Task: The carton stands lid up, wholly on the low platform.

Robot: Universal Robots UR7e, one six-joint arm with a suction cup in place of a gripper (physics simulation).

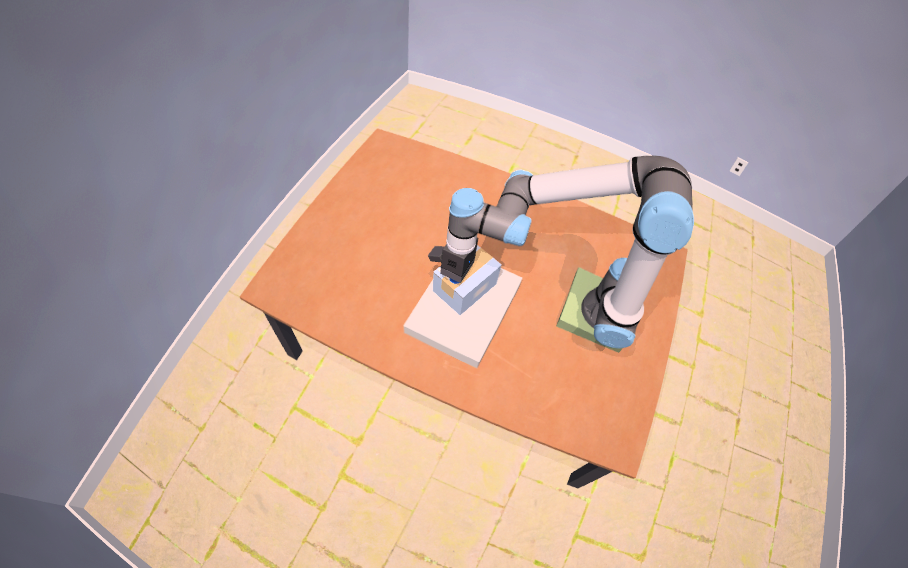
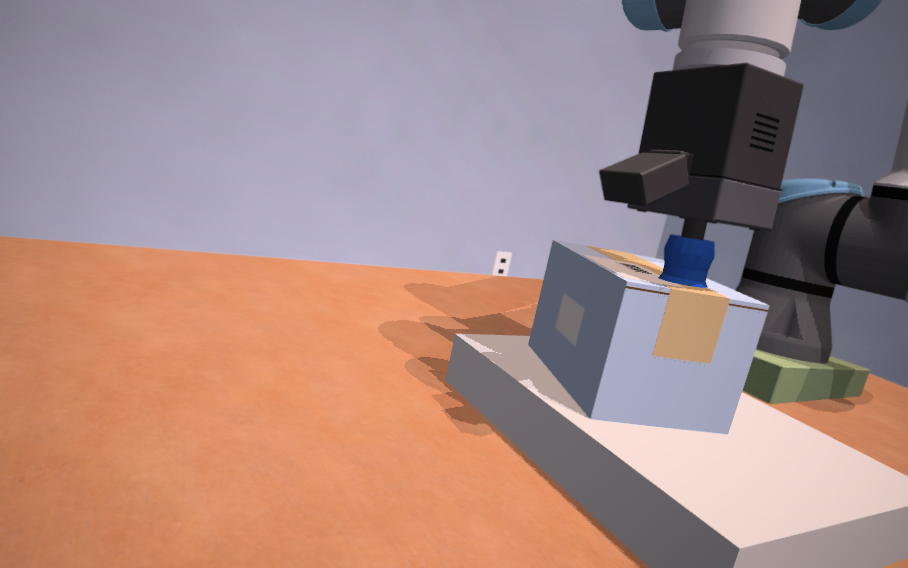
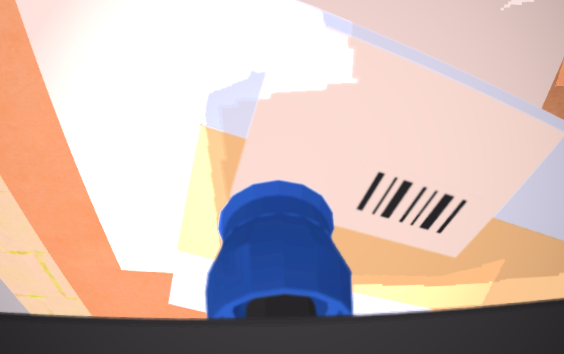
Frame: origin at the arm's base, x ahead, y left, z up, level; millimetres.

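Where they show: hand at its tool point: [image 2: 682,282] [image 3: 276,230]; arm's base at its link origin: [image 2: 768,345].
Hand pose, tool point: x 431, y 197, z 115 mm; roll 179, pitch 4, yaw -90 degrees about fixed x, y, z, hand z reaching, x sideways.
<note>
Things, the pixels of their top centre, and the offset from my tool point. Level surfaces: height alone.
- pale blue carton at its top centre: [image 3: 419,259] [image 2: 648,268] [image 1: 468,268] dx -13, dy -50, dz -1 mm
- low white platform at its top centre: [image 3: 293,163] [image 2: 669,404] [image 1: 465,300] dx -36, dy -9, dz -106 mm
- orange table top at its surface level: dz -154 mm
The pale blue carton [image 1: 479,286] [image 2: 621,361] [image 3: 333,133] rests on the low white platform [image 1: 463,335] [image 2: 565,451] [image 3: 151,105], towards its back part. Its lid faces up, with tan tape and a barcode label on top. The whole base looks to lie on the platform. My blue suction cup [image 1: 453,277] [image 2: 686,262] [image 3: 277,225] stands upright over the taped end of the lid, at or just above its surface. The cup is not holding the carton.
The platform lies mid-table on the orange table top [image 1: 356,225] [image 2: 311,395]. The arm's base stands on a green pad [image 1: 577,299] to the right. The arm's forearm reaches over the table behind the carton.
</note>
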